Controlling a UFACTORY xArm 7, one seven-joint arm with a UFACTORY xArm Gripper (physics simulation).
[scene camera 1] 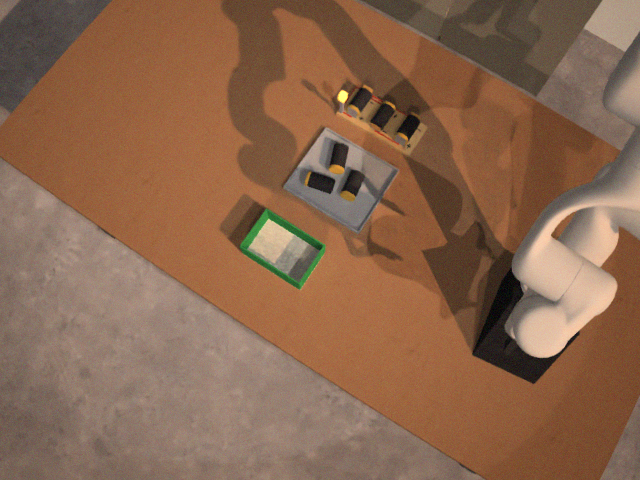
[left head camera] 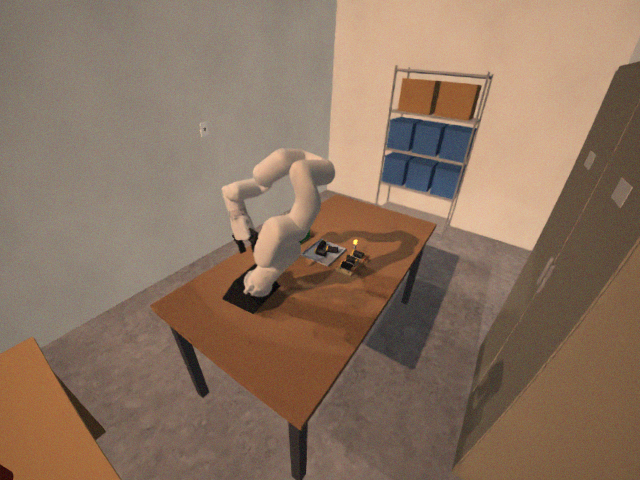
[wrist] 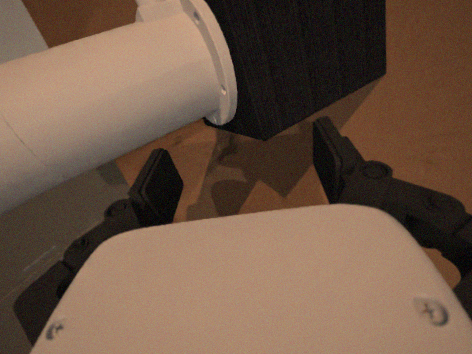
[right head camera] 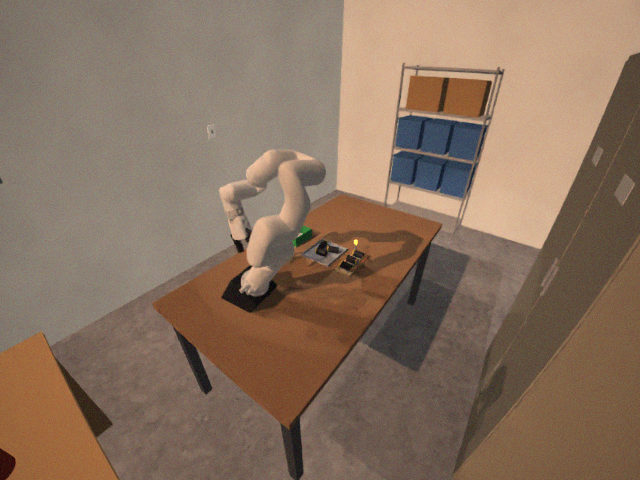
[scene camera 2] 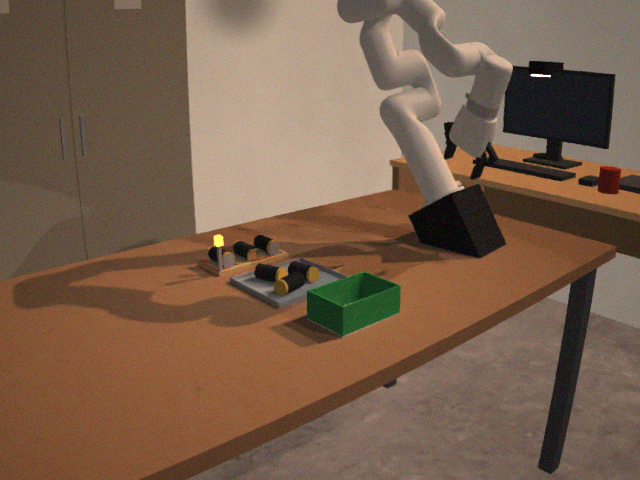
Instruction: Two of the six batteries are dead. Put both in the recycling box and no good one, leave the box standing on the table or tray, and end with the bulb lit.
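Frame: origin at the arm's base, x ahead, y left, z up, level; centimetres.
Where they show: gripper, between the fingertips: (left head camera: pixel 249 252) (wrist: pixel 240 154) (scene camera 2: pixel 460 168); arm's base, origin of its link: (left head camera: pixel 258 283) (wrist: pixel 202 64) (right head camera: pixel 255 282) (scene camera 2: pixel 443 199).
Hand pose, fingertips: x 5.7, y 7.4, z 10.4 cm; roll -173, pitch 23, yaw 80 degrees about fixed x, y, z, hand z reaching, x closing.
Observation:
Things, the pixels of their top centre, and the offset from my fingertips. "pt": a spot on its surface instead. Level surfaces: height alone.
- bulb, centre of its top: (scene camera 2: pixel 218 236) (scene camera 1: pixel 343 94) (right head camera: pixel 356 240) (left head camera: pixel 355 240) dx +49.9, dy -33.2, dz -11.9 cm
- holder board, a spot on its surface: (scene camera 1: pixel 419 137) pt dx +30.6, dy -34.4, dz -20.1 cm
- grey tray, centre of its top: (scene camera 2: pixel 290 277) (scene camera 1: pixel 341 178) (right head camera: pixel 324 251) (left head camera: pixel 324 250) dx +43.3, dy -17.5, dz -19.9 cm
- green recycling box, centre of its top: (scene camera 2: pixel 354 287) (scene camera 1: pixel 282 245) (right head camera: pixel 297 231) dx +48.3, dy +3.4, dz -15.1 cm
- wooden table, height of its surface: dz -21.1 cm
The bulb (left head camera: pixel 355 241) (right head camera: pixel 355 242) (scene camera 1: pixel 342 96) (scene camera 2: pixel 218 240) glows yellow at one end of the holder board (scene camera 1: pixel 419 137). Three black batteries (scene camera 1: pixel 360 99) (scene camera 1: pixel 383 115) (scene camera 1: pixel 408 127) lie side by side in the holder. Three more batteries (scene camera 1: pixel 338 157) (scene camera 1: pixel 320 182) (scene camera 1: pixel 352 184) lie in the grey tray (scene camera 1: pixel 361 212) (scene camera 2: pixel 255 293). The green recycling box (scene camera 1: pixel 271 268) (scene camera 2: pixel 325 311) stands upright on the table beside the tray; no battery shows inside it. My gripper (scene camera 2: pixel 462 166) (wrist: pixel 240 154) is open and empty, raised near the arm's black base, away from the batteries and box.
The black base block (scene camera 1: pixel 532 364) (scene camera 2: pixel 454 227) (wrist: pixel 310 60) stands on the wooden table (scene camera 1: pixel 170 170) (scene camera 2: pixel 129 372). A desk (scene camera 2: pixel 522 192) behind it bears a monitor (scene camera 2: pixel 558 105) and a red mug (scene camera 2: pixel 609 179). My own arm's link (wrist: pixel 110 95) shows close to the gripper in the wrist view.

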